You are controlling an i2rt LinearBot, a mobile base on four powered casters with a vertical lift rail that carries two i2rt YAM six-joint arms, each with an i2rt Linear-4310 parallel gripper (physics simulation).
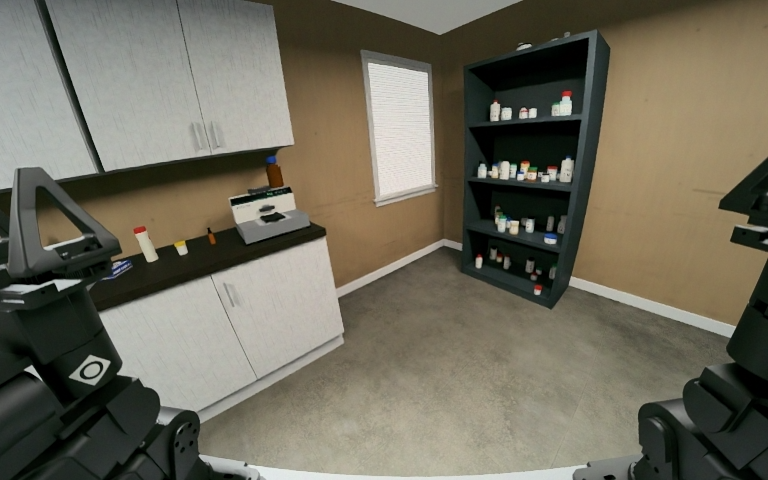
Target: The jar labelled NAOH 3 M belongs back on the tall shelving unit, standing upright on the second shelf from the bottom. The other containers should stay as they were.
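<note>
No label is readable at this distance, so I cannot tell which container is the NAOH 3 M jar. On the dark counter at the left stand a white bottle with a red cap, a small white jar with a yellow lid and a small amber dropper bottle. The tall dark shelving unit stands in the far corner; its second shelf from the bottom holds several containers. My left gripper is open, partly cut off at the left edge, near the counter. My right gripper is open, mostly cut off at the right edge.
A grey and white instrument stands at the counter's far end, with a blue-capped amber bottle at its back. A blue and white box lies near my left gripper. Wall cabinets hang above the counter. Floor lies before the shelving unit.
</note>
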